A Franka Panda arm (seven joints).
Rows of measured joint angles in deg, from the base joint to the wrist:
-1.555, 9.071, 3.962, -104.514, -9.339, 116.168, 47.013
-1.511, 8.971, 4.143, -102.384, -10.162, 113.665, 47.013
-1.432, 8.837, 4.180, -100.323, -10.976, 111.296, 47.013
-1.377, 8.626, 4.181, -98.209, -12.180, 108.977, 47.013
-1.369, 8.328, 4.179, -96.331, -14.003, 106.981, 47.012
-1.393, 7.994, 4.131, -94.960, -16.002, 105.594, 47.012
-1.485, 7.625, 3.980, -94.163, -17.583, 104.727, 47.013
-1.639, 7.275, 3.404, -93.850, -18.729, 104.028, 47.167
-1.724, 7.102, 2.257, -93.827, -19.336, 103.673, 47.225
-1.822, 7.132, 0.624, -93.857, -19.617, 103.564, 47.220
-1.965, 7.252, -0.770, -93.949, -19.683, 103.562, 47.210
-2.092, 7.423, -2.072, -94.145, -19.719, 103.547, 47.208
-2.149, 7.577, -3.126, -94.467, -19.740, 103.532, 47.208
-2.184, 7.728, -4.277, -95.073, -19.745, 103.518, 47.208
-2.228, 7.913, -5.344, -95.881, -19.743, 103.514, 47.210
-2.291, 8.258, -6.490, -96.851, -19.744, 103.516, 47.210
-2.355, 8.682, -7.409, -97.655, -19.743, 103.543, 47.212
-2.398, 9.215, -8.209, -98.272, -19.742, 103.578, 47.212
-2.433, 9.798, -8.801, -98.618, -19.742, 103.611, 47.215
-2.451, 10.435, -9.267, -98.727, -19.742, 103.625, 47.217
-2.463, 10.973, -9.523, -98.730, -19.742, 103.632, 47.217
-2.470, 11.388, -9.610, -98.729, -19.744, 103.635, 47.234
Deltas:
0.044, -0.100, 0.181, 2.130, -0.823, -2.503, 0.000
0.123, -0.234, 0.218, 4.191, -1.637, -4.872, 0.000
0.178, -0.445, 0.219, 6.305, -2.841, -7.191, 0.000
0.186, -0.743, 0.217, 8.183, -4.664, -9.187, -0.001
0.162, -1.077, 0.169, 9.554, -6.663, -10.574, -0.001
0.070, -1.446, 0.018, 10.351, -8.244, -11.441, 0.000
-0.084, -1.796, -0.558, 10.664, -9.390, -12.140, 0.154
-0.169, -1.969, -1.705, 10.687, -9.997, -12.495, 0.212
-0.267, -1.939, -3.338, 10.657, -10.278, -12.604, 0.207
-0.410, -1.819, -4.732, 10.565, -10.344, -12.606, 0.197
-0.537, -1.648, -6.034, 10.369, -10.380, -12.621, 0.195
-0.594, -1.494, -7.088, 10.047, -10.401, -12.636, 0.195
-0.629, -1.343, -8.239, 9.441, -10.406, -12.650, 0.195
-0.673, -1.158, -9.306, 8.633, -10.404, -12.654, 0.197
-0.736, -0.813, -10.452, 7.663, -10.405, -12.652, 0.197
-0.800, -0.389, -11.371, 6.859, -10.404, -12.625, 0.199
-0.843, 0.144, -12.171, 6.242, -10.403, -12.590, 0.199
-0.878, 0.727, -12.763, 5.896, -10.403, -12.557, 0.202
-0.896, 1.364, -13.229, 5.787, -10.403, -12.543, 0.204
-0.908, 1.902, -13.485, 5.784, -10.403, -12.536, 0.204
-0.915, 2.317, -13.572, 5.785, -10.405, -12.533, 0.221

